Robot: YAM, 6 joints.
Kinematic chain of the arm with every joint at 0, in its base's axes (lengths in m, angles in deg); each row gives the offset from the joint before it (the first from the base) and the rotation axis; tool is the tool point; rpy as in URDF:
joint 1: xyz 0 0 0.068 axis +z
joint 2: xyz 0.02 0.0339 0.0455 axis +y
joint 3: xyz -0.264 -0.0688 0 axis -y
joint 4: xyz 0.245 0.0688 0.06 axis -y
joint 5: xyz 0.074 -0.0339 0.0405 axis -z
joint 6: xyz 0.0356 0 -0.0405 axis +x
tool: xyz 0 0 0 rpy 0 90 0
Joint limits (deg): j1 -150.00..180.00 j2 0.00..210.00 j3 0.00..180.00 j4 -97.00..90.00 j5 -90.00..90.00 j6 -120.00..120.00
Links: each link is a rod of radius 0.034 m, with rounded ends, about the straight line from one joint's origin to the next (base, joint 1, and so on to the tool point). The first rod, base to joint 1, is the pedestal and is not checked.
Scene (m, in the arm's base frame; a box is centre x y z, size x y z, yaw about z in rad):
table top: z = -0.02
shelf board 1: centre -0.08 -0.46 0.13 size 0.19 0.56 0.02 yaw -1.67
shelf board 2: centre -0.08 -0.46 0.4 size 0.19 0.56 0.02 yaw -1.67
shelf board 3: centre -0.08 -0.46 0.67 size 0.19 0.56 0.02 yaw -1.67
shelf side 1: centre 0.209 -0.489 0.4 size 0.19 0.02 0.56 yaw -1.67
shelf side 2: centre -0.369 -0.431 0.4 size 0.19 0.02 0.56 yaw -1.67
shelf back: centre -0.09 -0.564 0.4 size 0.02 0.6 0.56 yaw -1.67
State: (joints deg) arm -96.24 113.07 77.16 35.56 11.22 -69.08
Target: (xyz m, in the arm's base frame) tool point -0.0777 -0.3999 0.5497
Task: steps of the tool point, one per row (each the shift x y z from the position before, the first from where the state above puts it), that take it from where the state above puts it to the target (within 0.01 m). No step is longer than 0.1 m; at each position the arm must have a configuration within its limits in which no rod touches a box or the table.
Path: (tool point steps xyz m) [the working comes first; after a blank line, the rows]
Joints at the target: -100.18 108.74 119.68 36.83 9.42 -69.08
Straight joint move there: touches shelf board 2.

1: 0.0052 0.0537 0.0186
2: 0.0056 0.0560 0.0062
3: 0.0056 0.0557 -0.0064
4: 0.0053 0.0526 -0.0184
5: -0.0093 -0.0268 0.0761
6: -0.0086 -0.0141 0.0753
7: -0.0070 -0.0015 0.0718
8: -0.0047 0.0103 0.0659
9: -0.0050 -0.0414 0.0073
10: -0.0042 -0.0415 -0.0001
11: -0.0031 -0.0404 -0.0072

